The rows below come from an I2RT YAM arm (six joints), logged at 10 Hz.
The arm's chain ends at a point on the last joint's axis. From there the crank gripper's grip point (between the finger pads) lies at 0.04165 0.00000 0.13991 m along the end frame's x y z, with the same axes.
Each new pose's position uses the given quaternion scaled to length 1; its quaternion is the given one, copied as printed.
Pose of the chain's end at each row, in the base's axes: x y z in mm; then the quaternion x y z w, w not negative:
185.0 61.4 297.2 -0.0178 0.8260 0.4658 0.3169
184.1 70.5 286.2 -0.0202 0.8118 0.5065 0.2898
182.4 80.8 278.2 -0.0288 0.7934 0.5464 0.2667
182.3 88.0 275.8 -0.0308 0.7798 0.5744 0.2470
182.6 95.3 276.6 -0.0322 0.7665 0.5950 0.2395
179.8 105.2 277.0 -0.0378 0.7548 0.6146 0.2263
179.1 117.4 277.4 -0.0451 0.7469 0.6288 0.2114
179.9 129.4 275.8 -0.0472 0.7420 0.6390 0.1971
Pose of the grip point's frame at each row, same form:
222.7 181.7 223.6 -0.0178 0.8260 0.4658 0.3169
212.5 198.1 221.1 -0.0202 0.8118 0.5065 0.2898
201.6 214.5 222.8 -0.0288 0.7934 0.5464 0.2667
194.8 225.3 227.8 -0.0308 0.7798 0.5744 0.2470
191.8 234.9 234.9 -0.0322 0.7665 0.5950 0.2395
183.8 246.6 240.9 -0.0378 0.7548 0.6146 0.2263
177.6 259.8 245.1 -0.0451 0.7469 0.6288 0.2114
174.2 272.3 246.3 -0.0472 0.7420 0.6390 0.1971

